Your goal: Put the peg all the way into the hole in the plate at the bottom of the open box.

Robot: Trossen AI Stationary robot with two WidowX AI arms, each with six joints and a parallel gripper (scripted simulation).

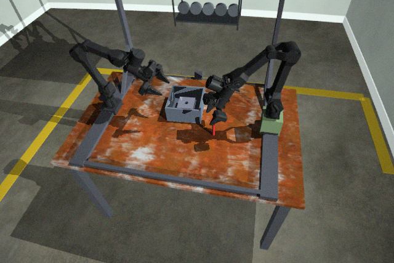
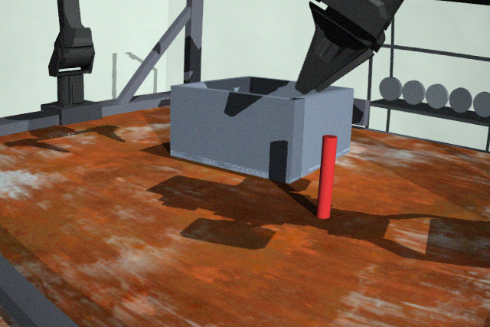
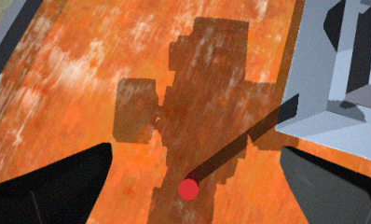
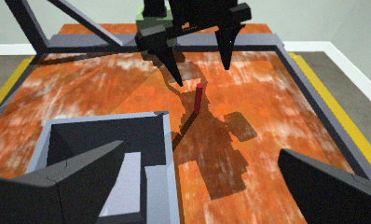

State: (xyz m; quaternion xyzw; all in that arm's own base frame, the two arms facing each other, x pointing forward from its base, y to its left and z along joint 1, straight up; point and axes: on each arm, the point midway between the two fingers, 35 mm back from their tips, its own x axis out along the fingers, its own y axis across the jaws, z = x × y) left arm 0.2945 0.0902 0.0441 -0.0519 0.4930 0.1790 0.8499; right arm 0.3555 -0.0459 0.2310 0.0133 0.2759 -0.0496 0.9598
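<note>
My left gripper is now 110 mm above the red peg, 10 mm to the right of it and 10 mm short of it. From my left hand the other things lie so: grey plate: 170 mm to the right, 150 mm behind, 110 mm below; then grey box: 170 mm to the right, 150 mm behind, 120 mm below.
</note>
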